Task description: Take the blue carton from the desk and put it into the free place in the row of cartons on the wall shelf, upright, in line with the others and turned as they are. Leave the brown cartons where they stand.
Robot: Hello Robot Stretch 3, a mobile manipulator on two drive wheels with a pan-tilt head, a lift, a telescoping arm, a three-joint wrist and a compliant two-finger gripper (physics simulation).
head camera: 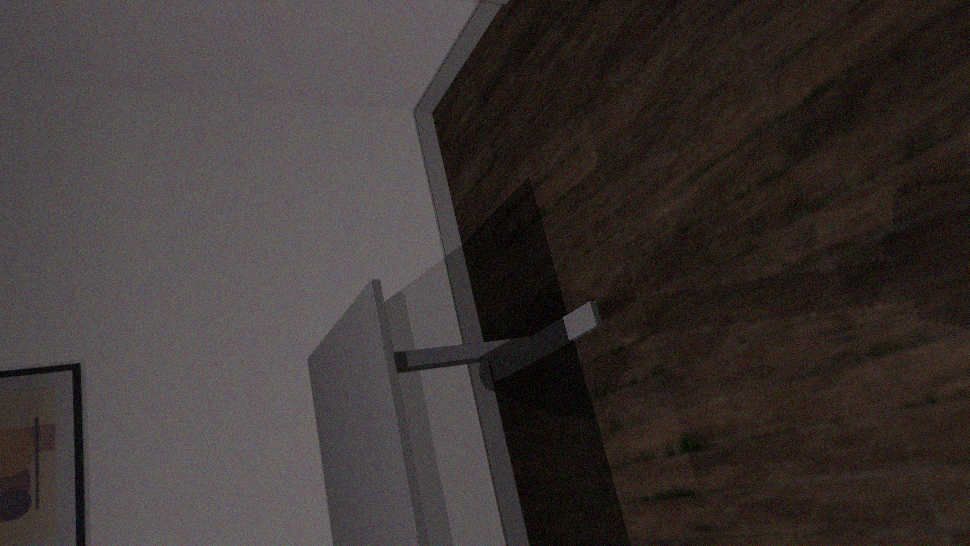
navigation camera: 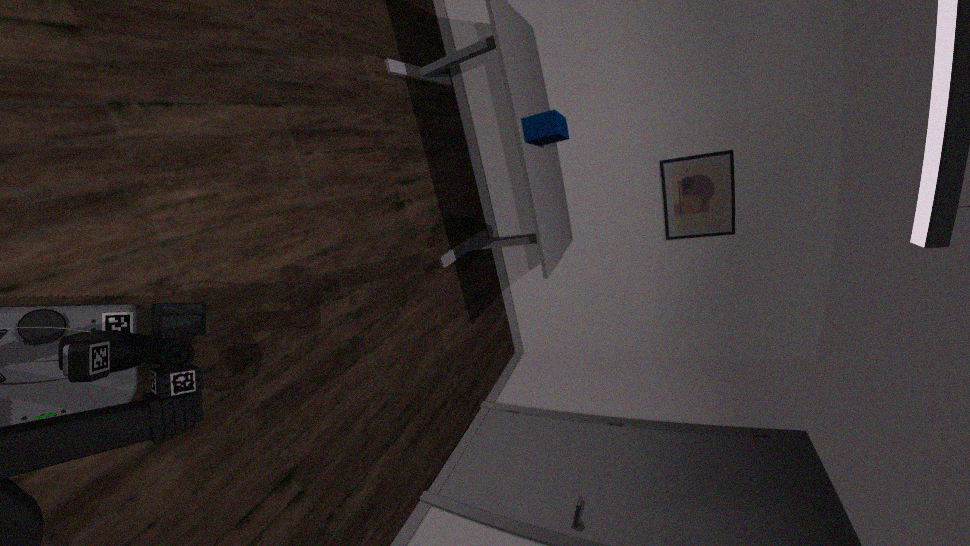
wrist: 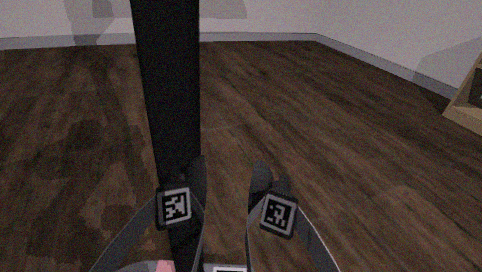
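The blue carton stands on the desk in the upper middle of the navigation view. In the head view, one end of the desk shows at the lower middle, and the carton does not show there. My gripper is open in the wrist view, with floor visible between its fingertips. It is over the floor by the robot's base, well away from the desk. The wall shelf and the brown cartons do not show in the head or navigation view.
A framed picture hangs on the wall above the desk. A grey door is at the bottom of the navigation view. A dark vertical post stands behind the left finger. Part of a wooden piece of furniture shows at the wrist view's right edge.
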